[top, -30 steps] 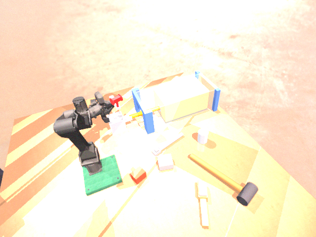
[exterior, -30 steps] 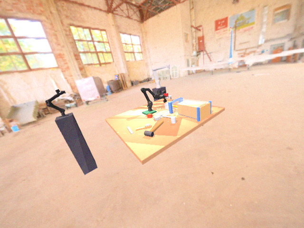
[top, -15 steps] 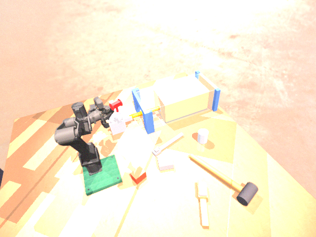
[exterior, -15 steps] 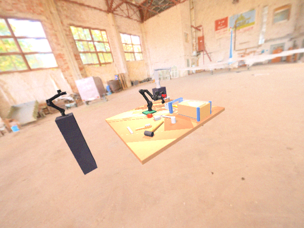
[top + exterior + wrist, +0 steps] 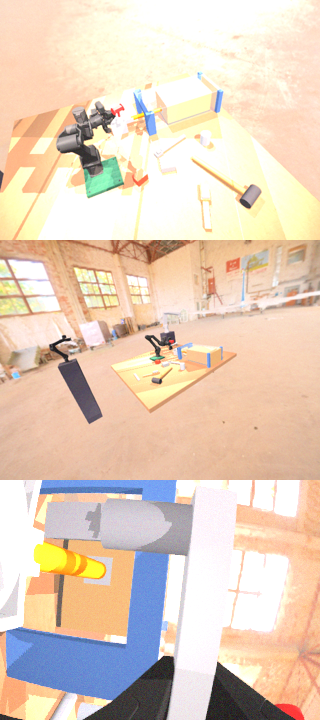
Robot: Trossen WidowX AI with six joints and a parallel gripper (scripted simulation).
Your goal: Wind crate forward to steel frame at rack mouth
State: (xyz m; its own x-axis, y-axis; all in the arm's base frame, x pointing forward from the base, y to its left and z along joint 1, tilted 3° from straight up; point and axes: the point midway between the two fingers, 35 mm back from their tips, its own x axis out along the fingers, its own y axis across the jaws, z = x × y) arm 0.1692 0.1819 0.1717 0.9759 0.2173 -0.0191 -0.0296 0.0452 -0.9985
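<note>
The red grip lies 50 mm to the right of my gripper tip and 40 mm above it. Round my gripper tip: blue steel frame (150 mm ahead, 40 mm to the left, 70 mm below); hand winch (30 mm behind, 40 mm to the left, 150 mm below); white crank handle (10 mm behind, 10 mm to the right, 10 mm above).
</note>
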